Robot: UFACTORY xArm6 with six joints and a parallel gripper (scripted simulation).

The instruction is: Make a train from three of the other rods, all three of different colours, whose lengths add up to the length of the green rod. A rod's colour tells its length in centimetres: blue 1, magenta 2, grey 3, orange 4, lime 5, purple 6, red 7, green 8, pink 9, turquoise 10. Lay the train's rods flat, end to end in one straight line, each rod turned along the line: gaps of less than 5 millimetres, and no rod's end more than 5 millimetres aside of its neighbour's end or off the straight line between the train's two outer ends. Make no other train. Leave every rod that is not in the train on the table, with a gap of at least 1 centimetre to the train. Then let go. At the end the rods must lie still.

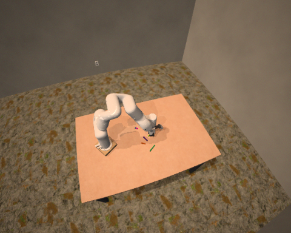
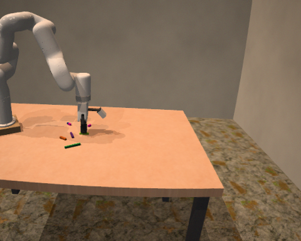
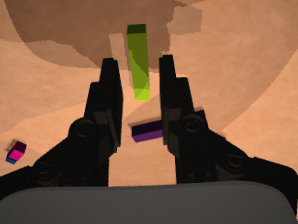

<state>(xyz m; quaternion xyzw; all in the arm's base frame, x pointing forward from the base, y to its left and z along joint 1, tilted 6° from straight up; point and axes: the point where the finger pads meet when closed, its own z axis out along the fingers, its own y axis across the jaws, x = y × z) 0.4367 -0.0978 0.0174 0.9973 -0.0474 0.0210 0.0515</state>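
Now: hand 30 mm above the lime rod. The rest, counted from my hand: orange rod (110 mm behind, 50 mm to the right, 30 mm below); green rod (130 mm to the right, 60 mm behind, 30 mm below); purple rod (60 mm behind, 30 mm below, 10 mm to the right).
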